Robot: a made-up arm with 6 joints. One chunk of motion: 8 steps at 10 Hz.
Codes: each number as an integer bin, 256 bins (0 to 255) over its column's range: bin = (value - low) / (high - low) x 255, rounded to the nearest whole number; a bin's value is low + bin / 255 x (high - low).
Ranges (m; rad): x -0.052..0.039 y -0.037..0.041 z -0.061..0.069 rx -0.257..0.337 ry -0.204..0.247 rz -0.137..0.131
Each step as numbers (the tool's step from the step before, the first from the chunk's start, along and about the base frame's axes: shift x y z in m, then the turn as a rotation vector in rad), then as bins.
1 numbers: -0.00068 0.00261 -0.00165 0.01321 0.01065 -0.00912
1 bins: 144 129 116 116 121 122
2 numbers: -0.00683 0.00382 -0.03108 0.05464 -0.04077 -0.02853
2 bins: 127 133 59 134 92 103
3 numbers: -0.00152 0.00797 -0.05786 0.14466 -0.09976 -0.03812
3 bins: 141 147 6 172 59 94
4 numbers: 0.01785 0.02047 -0.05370 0.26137 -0.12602 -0.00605
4 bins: 196 188 14 223 44 125
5 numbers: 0.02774 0.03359 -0.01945 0.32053 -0.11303 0.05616
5 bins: 223 231 82 248 51 184
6 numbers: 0.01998 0.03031 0.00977 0.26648 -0.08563 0.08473
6 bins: 202 220 139 225 67 211
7 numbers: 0.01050 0.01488 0.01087 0.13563 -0.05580 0.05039
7 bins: 175 170 141 169 84 178
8 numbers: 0.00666 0.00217 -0.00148 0.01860 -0.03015 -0.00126
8 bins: 164 128 117 118 98 129
